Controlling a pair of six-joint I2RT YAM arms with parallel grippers.
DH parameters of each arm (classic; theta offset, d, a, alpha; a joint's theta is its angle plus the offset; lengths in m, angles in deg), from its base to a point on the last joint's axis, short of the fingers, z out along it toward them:
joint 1: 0 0.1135 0.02 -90
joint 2: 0 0 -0.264 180
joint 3: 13.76 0 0.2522 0
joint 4: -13.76 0 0.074 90
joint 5: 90 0 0 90
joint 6: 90 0.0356 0 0
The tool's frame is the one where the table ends.
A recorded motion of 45 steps. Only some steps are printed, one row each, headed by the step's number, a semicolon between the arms.
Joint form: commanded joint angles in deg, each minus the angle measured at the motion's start. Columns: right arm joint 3, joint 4, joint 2, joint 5, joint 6, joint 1; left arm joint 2, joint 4, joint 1, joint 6, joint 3, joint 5.
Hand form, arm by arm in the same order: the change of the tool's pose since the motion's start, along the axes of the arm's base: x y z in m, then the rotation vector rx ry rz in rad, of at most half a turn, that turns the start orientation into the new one. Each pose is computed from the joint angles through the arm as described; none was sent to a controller.
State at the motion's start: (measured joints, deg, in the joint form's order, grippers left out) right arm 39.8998 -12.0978 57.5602 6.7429 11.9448 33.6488; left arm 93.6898 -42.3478 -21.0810 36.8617 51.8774 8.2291
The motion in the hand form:
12: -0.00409 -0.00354 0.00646 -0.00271 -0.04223 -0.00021; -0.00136 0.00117 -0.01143 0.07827 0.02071 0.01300
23: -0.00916 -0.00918 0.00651 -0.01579 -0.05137 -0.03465; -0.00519 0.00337 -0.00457 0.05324 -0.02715 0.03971
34: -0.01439 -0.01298 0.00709 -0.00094 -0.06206 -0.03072; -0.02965 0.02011 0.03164 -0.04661 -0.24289 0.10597
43: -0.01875 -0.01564 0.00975 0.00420 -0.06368 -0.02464; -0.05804 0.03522 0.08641 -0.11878 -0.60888 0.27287
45: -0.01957 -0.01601 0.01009 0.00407 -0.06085 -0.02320; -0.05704 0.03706 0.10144 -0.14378 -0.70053 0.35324
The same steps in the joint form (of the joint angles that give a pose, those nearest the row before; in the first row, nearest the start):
12: -0.17 0.28 -1.99 0.65 -1.33 -0.07; 1.96 -0.03 -0.37 -0.83 -0.66 -3.82
23: -0.96 -0.85 -3.94 2.66 -1.27 -0.25; -1.00 1.80 -0.21 -2.12 -2.22 -3.65
34: -1.93 -0.93 -5.95 2.12 -1.14 -0.42; -16.59 6.53 1.47 -3.98 -8.68 -3.31
43: -1.91 -2.18 -7.42 1.70 -1.15 -0.45; -35.79 12.09 1.48 -10.52 -12.09 -10.83
45: -1.84 -2.60 -7.63 1.61 -1.11 -0.43; -37.77 14.62 1.57 -13.70 -11.18 -13.66

